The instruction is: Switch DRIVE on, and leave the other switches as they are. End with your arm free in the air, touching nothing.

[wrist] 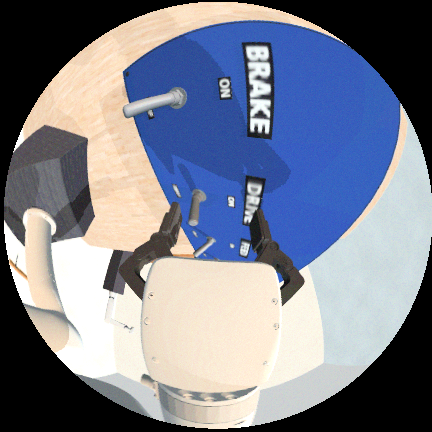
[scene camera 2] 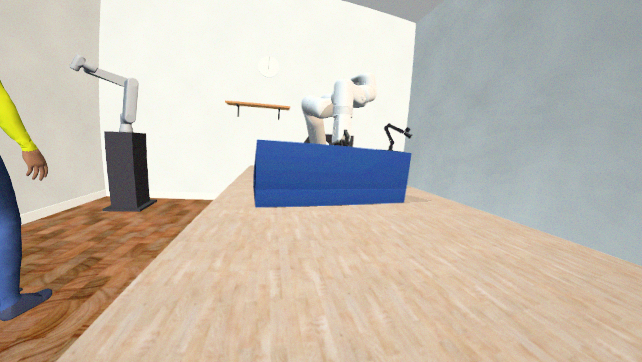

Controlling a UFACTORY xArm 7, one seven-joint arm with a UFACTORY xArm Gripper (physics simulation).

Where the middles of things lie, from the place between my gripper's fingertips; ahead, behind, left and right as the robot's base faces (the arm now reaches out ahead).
The blue switch panel [scene camera 2: 286, 174] lies 6 cm to the right of my hand, 5 cm below it and 5 cm ahead of it.
